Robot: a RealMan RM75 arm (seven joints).
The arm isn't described. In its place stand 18 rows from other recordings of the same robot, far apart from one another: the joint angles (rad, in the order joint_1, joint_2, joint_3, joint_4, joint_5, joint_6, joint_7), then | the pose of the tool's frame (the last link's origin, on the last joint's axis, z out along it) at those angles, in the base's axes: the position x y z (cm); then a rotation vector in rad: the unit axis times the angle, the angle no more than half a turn.
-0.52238, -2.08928, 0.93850, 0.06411, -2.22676, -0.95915, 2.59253 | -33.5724 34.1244 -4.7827 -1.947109 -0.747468 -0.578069
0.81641, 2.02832, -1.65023, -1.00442, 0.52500, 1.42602, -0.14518 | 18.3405 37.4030 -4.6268 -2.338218 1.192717 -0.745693
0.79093, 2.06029, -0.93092, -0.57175, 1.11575, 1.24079, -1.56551 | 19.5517 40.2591 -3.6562 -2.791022 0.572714 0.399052
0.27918, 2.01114, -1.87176, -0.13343, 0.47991, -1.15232, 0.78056 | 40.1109 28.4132 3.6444 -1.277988 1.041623 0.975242
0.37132, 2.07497, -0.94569, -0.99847, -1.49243, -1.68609, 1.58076 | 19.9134 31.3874 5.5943 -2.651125 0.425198 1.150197
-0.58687, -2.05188, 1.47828, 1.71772, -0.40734, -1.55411, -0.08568 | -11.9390 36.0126 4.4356 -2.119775 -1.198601 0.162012
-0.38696, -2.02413, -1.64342, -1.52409, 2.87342, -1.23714, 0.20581 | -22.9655 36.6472 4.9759 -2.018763 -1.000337 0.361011
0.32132, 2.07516, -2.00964, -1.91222, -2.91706, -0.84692, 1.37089 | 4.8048 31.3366 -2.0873 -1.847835 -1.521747 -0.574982
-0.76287, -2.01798, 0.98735, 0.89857, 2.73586, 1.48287, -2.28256 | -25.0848 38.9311 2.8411 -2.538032 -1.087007 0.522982
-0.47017, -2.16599, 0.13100, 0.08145, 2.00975, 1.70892, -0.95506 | -24.6506 26.2264 -6.2927 -2.229179 -0.800393 -1.485591
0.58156, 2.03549, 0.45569, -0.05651, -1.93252, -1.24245, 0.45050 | 32.3177 36.7192 3.2936 -1.607539 0.538994 0.828625
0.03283, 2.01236, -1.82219, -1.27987, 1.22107, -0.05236, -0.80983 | 27.6769 34.0028 1.8593 -1.690198 0.840245 0.447497
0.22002, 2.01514, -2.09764, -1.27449, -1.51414, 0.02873, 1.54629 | 18.2634 34.2753 -6.4493 -2.138695 0.246699 0.295397
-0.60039, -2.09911, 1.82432, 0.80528, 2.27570, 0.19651, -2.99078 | -20.2934 41.4741 -8.7870 -2.001214 -1.146189 -0.395250
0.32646, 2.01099, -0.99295, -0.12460, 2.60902, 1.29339, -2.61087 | 37.5452 29.9782 5.2800 -1.532957 0.614408 0.817896
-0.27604, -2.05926, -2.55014, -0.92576, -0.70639, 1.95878, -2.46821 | -33.8540 20.7238 4.2274 2.067924 2.237860 0.228877
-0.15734, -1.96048, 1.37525, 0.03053, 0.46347, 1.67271, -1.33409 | -37.2346 20.4806 3.6536 -1.586106 -1.291621 -1.469391
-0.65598, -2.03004, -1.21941, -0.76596, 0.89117, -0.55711, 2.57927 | -13.7614 39.3928 -9.5950 -2.434323 0.481266 -0.340487
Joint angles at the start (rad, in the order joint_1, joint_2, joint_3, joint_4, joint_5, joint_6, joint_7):
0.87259, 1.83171, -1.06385, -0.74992, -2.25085, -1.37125, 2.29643
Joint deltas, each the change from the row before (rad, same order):
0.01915, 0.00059, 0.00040, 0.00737, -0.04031, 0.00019, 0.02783
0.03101, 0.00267, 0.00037, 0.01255, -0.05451, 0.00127, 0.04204
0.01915, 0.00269, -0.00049, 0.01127, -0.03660, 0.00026, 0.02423
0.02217, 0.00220, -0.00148, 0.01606, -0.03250, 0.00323, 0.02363
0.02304, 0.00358, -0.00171, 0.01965, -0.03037, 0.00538, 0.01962
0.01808, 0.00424, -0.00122, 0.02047, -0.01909, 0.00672, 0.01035
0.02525, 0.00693, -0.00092, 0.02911, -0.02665, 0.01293, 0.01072
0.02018, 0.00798, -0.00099, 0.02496, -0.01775, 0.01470, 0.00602
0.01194, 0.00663, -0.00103, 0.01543, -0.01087, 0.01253, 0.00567
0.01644, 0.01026, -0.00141, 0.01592, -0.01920, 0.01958, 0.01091
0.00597, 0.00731, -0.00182, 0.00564, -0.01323, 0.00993, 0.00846
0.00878, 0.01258, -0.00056, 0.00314, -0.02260, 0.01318, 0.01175
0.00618, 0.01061, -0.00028, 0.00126, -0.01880, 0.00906, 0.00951
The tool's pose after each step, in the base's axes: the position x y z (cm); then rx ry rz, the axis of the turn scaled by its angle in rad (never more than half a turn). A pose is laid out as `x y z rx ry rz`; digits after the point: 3 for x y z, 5 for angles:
18.924 44.556 6.656 -2.56370 1.06592 -0.06192
18.512 44.970 6.517 -2.53952 1.08446 -0.11652
18.350 45.164 6.351 -2.52475 1.09634 -0.15606
18.090 45.410 6.145 -2.51038 1.10692 -0.19096
17.812 45.639 5.836 -2.49896 1.11420 -0.22418
17.612 45.776 5.452 -2.49468 1.11933 -0.24636
17.321 45.979 4.888 -2.48931 1.12002 -0.27574
17.044 46.125 4.296 -2.48786 1.11762 -0.29419
16.874 46.212 3.857 -2.48511 1.11695 -0.30340
16.567 46.391 3.300 -2.47700 1.11030 -0.31573
16.495 46.422 2.960 -2.47058 1.10870 -0.32578
16.293 46.479 2.470 -2.46225 1.10059 -0.33951
16.145 46.491 2.071 -2.45618 1.09422 -0.35135

